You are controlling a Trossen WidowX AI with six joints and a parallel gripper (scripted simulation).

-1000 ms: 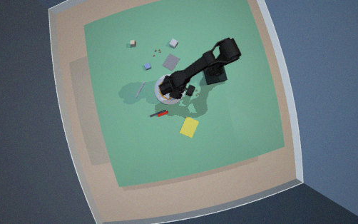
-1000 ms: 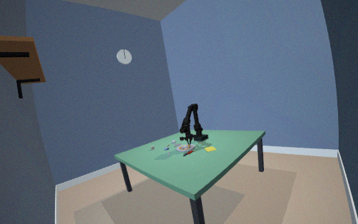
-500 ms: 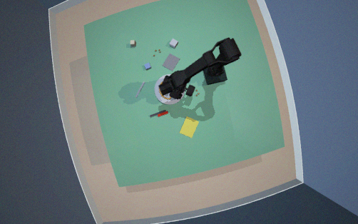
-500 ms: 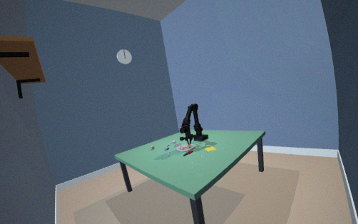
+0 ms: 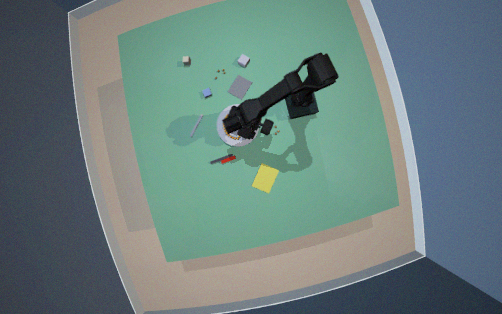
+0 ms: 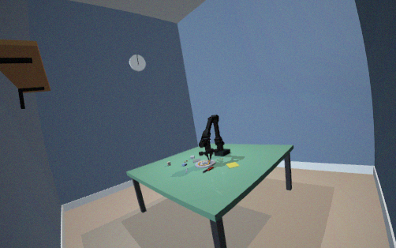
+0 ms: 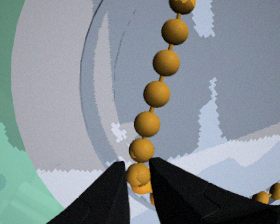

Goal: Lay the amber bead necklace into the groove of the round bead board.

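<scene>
The round grey bead board is 60 mm ahead of my gripper tip and 10 mm below it. Round my gripper tip: blue block 200 mm ahead, 160 mm to the right, 10 mm below; then red-handled tool 160 mm to the left, 130 mm ahead, 10 mm below; then grey plate 180 mm to the right, 40 mm ahead, 20 mm below.
</scene>
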